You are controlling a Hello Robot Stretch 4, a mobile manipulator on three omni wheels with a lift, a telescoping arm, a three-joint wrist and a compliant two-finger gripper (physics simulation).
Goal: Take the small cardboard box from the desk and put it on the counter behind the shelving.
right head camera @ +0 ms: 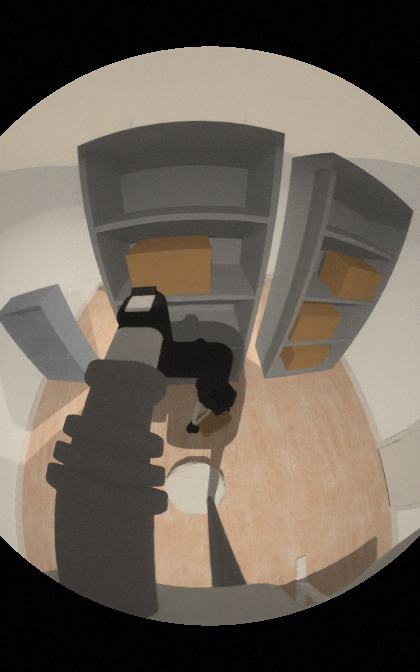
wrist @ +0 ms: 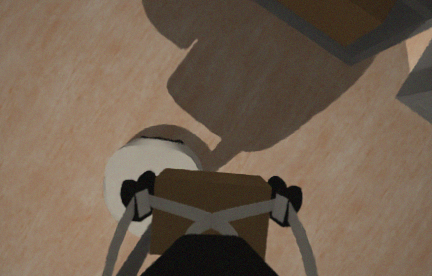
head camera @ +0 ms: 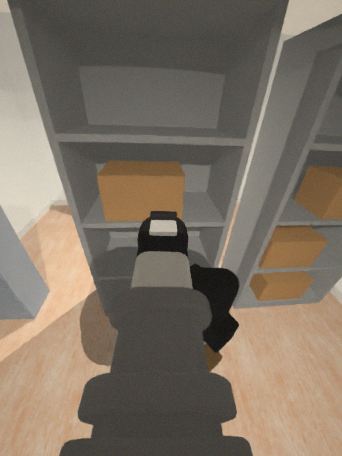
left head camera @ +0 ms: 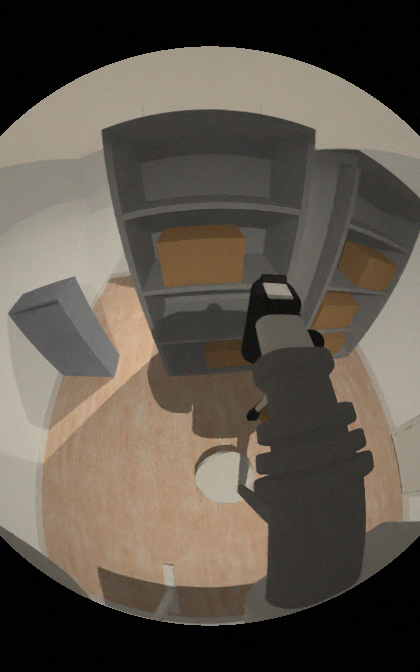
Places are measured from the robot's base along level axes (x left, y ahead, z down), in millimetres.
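Pixels of known places: gripper, fingertip midpoint: (wrist: 212, 189).
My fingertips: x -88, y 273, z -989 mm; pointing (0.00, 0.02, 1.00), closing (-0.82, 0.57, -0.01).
Behind a point stands the place of what it marks.
My gripper (wrist: 212, 189) @[y 273, x -88, z -989 mm] is shut on the small cardboard box (wrist: 210, 192) @[y 278, x -82, z -1036 mm] (right head camera: 216, 424) (head camera: 213, 359) @[y 253, x -126, z -1035 mm], with one fingertip on each side of it in the wrist view. It holds the box above the floor, in front of the middle shelving. The grey shelving (head camera: 152, 138) @[y 954, x 59, z -1407 mm] (left head camera: 210, 209) (right head camera: 182, 220) stands upright straight ahead, close to the arm. In the head camera view the arm covers most of the gripper and the box. The counter behind the shelving does not show in these views, and neither does the desk.
A large cardboard box (head camera: 142, 192) @[y 970, x 118, z -1143 mm] (left head camera: 202, 257) sits on a shelf of the middle unit. A second shelving unit (right head camera: 280, 300) with several boxes stands to the right. A low blue-grey cabinet (left head camera: 75, 330) (right head camera: 47, 335) stands at the left, with a floor gap between it and the middle shelving.
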